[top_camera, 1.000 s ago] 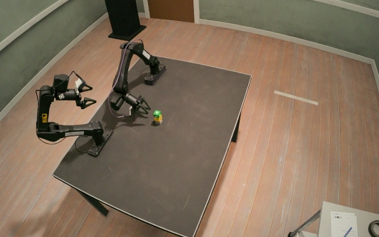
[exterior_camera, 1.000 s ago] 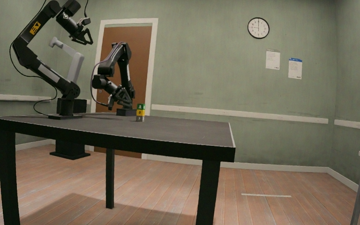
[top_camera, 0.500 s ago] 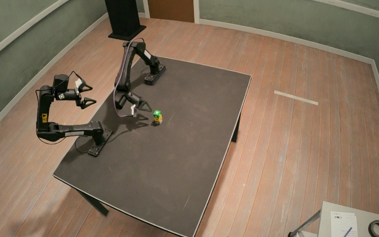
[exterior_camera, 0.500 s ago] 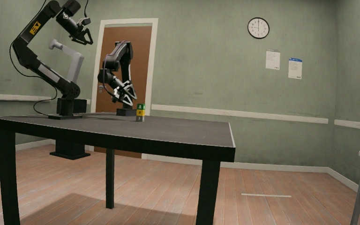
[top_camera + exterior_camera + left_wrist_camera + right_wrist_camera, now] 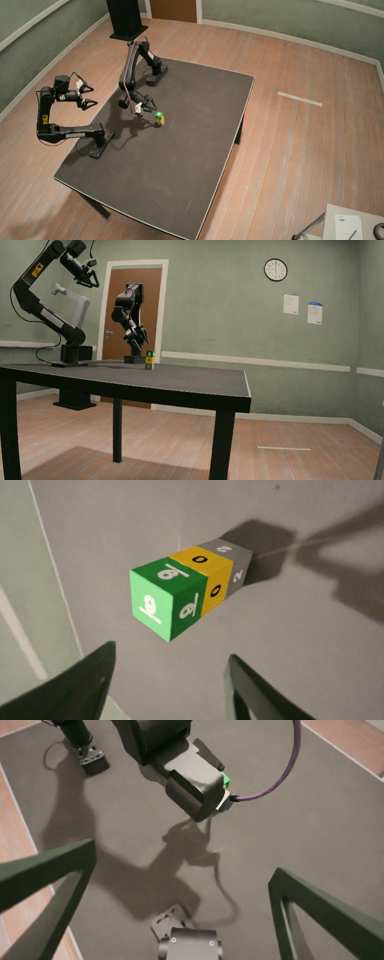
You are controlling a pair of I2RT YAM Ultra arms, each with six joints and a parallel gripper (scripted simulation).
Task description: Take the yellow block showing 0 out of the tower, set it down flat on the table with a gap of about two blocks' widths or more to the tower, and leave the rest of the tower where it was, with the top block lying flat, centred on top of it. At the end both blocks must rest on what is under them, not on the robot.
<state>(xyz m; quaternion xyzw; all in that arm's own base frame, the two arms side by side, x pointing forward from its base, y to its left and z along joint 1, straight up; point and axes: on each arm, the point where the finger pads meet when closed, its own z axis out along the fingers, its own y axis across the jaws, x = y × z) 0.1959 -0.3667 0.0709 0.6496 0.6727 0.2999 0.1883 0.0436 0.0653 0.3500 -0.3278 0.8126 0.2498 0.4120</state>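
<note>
The green block is 4 cm ahead of my left hand and 3 cm below it. The rest, counted from my left hand: yellow block: 4 cm ahead, 6 cm below.
My right gripper is now 310 mm above the yellow block, 220 mm to the right of it and 210 mm short of it. Round my right hand: green block 280 mm below, 220 mm to the left, 210 mm ahead.
</note>
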